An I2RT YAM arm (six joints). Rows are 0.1 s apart.
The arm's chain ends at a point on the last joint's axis. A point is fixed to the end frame.
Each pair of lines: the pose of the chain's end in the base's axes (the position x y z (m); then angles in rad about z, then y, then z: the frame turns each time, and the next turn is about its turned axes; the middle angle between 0 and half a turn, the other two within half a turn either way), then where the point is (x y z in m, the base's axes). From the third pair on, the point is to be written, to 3 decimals.
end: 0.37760, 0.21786, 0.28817, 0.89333, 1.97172, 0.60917
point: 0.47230 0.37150 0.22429
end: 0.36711, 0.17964, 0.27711, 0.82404, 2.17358, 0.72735
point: 0.46312 0.31436 0.18075
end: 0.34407, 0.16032, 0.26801, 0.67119, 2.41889, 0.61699
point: 0.435 0.261 0.133
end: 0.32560, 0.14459, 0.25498, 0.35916, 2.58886, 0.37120
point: 0.415 0.204 0.096
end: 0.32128, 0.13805, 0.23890, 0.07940, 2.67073, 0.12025
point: 0.404 0.170 0.069
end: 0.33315, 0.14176, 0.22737, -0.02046, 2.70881, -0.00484
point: 0.410 0.165 0.053
